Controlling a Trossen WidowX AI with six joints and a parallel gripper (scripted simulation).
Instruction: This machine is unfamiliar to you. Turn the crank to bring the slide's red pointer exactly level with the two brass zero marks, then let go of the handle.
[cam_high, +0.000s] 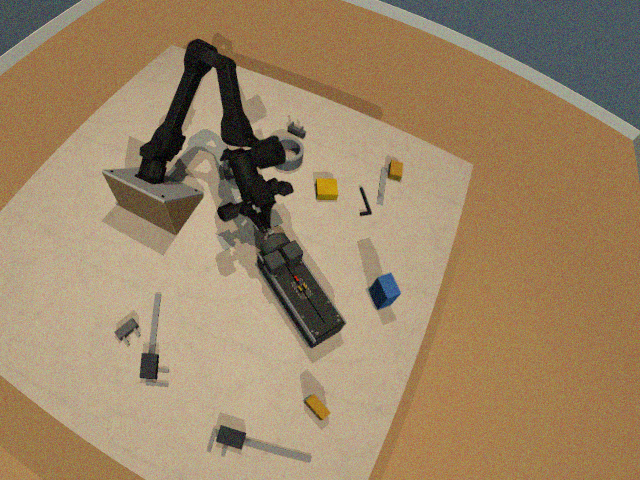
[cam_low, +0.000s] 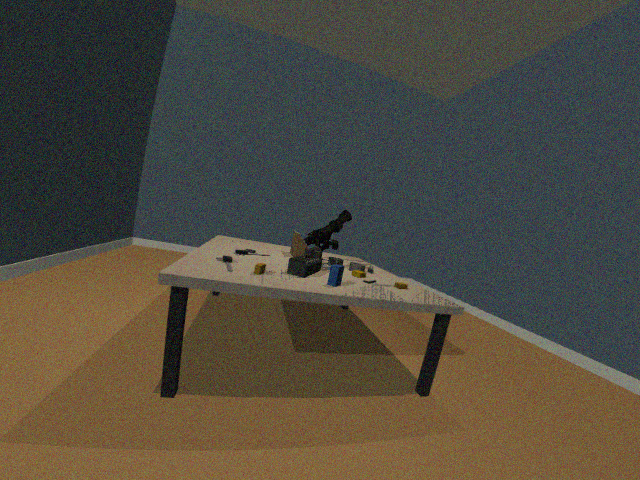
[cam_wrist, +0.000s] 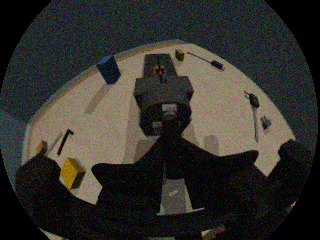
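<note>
The red pointer lies 110 mm ahead of my gripper tip, 80 mm to the right of it and 10 mm below it. Also, from my gripper tip: yellow block: 250 mm to the left, 90 mm ahead, 80 mm below; then black hex key: 240 mm to the left, 210 mm ahead, 90 mm below; then crank handle: 30 mm above, 10 mm to the left, 10 mm behind.
</note>
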